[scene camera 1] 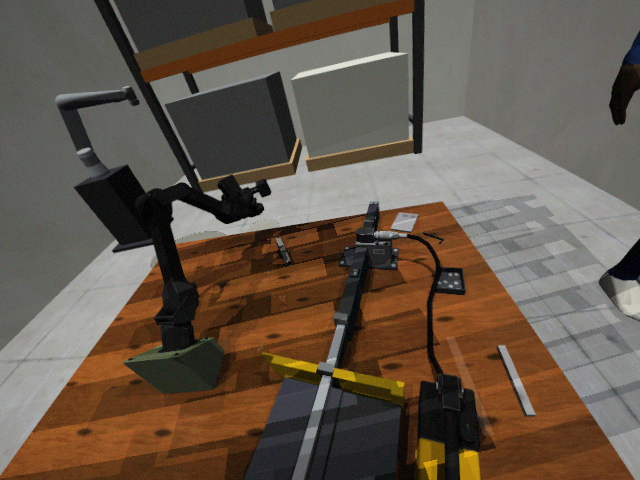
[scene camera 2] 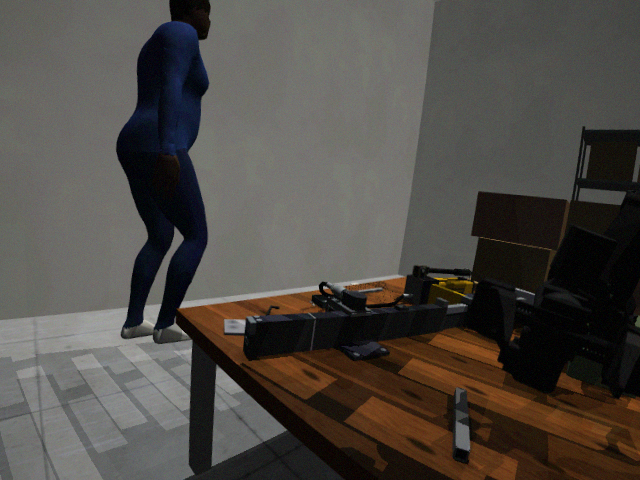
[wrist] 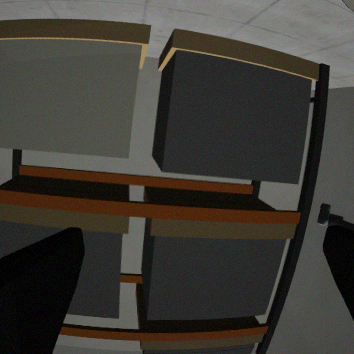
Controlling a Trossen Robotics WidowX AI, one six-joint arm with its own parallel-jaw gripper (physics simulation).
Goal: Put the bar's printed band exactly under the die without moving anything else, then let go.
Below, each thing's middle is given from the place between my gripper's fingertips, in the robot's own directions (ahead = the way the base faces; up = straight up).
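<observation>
I see where the black and yellow unit (scene camera 1: 448, 434) is: 41 cm ahead of my hand, 96 cm to the right of it and 15 cm below it.
</observation>
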